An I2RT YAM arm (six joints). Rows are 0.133 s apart.
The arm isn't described. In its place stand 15 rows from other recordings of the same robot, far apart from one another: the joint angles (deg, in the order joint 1, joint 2, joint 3, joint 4, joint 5, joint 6), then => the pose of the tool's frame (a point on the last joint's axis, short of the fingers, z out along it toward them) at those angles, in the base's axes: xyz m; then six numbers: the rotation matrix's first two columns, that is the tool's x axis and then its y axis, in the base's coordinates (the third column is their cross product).
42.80 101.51 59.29 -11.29 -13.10 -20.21 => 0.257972 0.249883 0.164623 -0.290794 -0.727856 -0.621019 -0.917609 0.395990 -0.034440
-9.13 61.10 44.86 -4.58 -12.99 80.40 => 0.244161 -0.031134 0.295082 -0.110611 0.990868 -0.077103 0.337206 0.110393 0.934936
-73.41 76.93 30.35 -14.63 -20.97 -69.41 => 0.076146 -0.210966 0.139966 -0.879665 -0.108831 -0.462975 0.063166 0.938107 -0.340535
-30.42 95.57 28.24 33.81 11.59 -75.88 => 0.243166 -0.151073 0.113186 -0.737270 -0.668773 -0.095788 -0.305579 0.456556 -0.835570
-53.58 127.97 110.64 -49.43 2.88 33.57 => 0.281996 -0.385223 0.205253 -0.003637 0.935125 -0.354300 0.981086 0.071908 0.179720
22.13 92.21 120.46 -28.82 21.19 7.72 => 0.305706 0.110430 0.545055 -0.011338 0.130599 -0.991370 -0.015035 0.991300 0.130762
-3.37 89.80 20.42 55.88 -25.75 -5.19 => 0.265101 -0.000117 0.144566 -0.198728 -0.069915 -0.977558 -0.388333 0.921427 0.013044
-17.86 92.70 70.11 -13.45 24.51 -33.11 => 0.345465 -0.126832 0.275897 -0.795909 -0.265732 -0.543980 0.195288 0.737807 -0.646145
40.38 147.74 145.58 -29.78 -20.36 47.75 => 0.434906 0.386132 0.248332 -0.887035 0.156615 -0.434328 -0.261296 0.605278 0.751906
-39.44 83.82 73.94 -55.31 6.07 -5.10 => 0.220914 -0.186593 0.293736 -0.757437 0.508593 -0.409417 0.601023 0.788104 -0.132905
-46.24 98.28 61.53 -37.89 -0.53 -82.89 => 0.221048 -0.230353 0.170552 -0.797527 -0.601845 -0.041637 -0.572624 0.776912 -0.261742
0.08 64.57 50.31 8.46 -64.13 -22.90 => 0.247895 0.032379 0.340677 0.255481 -0.169430 -0.951852 -0.864511 0.400735 -0.303369
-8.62 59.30 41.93 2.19 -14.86 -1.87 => 0.240221 -0.027181 0.296237 -0.255498 0.006831 -0.966785 -0.108241 0.993486 0.035625
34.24 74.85 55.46 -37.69 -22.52 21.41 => 0.207363 0.157629 0.253862 -0.898605 -0.203712 -0.388601 -0.390772 0.774329 0.497707
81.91 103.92 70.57 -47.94 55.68 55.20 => 0.076309 0.327921 0.192193 -0.523305 -0.391686 -0.756792 -0.194303 0.919553 -0.341568
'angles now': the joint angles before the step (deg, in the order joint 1, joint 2, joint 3, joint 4, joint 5, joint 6). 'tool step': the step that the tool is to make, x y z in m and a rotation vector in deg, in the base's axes. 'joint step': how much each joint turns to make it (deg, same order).
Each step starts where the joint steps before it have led.
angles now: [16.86, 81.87, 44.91, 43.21, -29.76, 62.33]
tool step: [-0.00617, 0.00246, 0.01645, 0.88, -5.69, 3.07]
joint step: [0.50, -1.26, 0.62, 3.56, -2.67, -0.49]
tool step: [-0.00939, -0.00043, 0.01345, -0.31, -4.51, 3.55]
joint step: [0.09, -2.11, 0.08, 1.48, -3.75, -0.96]
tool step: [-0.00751, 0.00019, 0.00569, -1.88, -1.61, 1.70]
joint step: [0.28, -2.07, 0.00, -2.49, -1.97, -2.29]
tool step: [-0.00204, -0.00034, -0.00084, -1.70, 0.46, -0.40]
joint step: [0.07, -0.93, 0.00, -3.10, 0.10, -1.97]
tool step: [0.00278, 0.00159, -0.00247, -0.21, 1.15, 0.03]
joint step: [0.14, 0.71, 0.37, -0.72, 0.14, 0.16]
